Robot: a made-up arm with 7 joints.
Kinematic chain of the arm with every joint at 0, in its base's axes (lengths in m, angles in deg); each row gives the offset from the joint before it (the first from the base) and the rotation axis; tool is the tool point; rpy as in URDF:
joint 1: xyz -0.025 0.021 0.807 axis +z
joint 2: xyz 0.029 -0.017 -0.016 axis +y
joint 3: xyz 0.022 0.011 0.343 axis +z
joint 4: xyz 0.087 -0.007 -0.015 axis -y
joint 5: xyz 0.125 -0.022 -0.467 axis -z
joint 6: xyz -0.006 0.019 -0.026 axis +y
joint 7: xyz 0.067 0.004 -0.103 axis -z
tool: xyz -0.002 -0.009 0.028 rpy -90 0 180
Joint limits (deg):
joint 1: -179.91..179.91
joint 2: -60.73..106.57
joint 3: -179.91..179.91
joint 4: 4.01..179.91
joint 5: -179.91..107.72
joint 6: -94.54..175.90
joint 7: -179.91..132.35
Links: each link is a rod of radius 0.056 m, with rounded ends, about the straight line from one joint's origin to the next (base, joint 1, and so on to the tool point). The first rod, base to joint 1, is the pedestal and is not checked.
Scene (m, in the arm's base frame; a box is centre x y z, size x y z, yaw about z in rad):
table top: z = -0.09
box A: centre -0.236 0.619 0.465 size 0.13 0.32 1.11 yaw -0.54
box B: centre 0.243 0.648 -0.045 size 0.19 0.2 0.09 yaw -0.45
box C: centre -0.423 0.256 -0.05 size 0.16 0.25 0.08 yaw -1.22
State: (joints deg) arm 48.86 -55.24 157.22 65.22 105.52 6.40 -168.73
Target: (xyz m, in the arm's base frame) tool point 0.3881 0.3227 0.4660
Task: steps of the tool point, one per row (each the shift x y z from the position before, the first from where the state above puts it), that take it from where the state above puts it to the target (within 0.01 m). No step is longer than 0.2 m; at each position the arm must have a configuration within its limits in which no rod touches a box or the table.
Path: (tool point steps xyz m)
1: 0.0668 0.0643 -0.0319
2: 0.0736 0.0399 -0.0167
3: 0.0728 0.0213 -0.0026
4: 0.0151 0.1365 -0.0071
5: 0.0632 0.1260 -0.0023
6: 0.1052 0.0994 0.0029
7: 0.1363 0.0599 0.0085
8: 0.1528 0.0117 0.0144
9: 0.1523 -0.0397 0.0203
10: 0.1350 -0.0886 0.0264

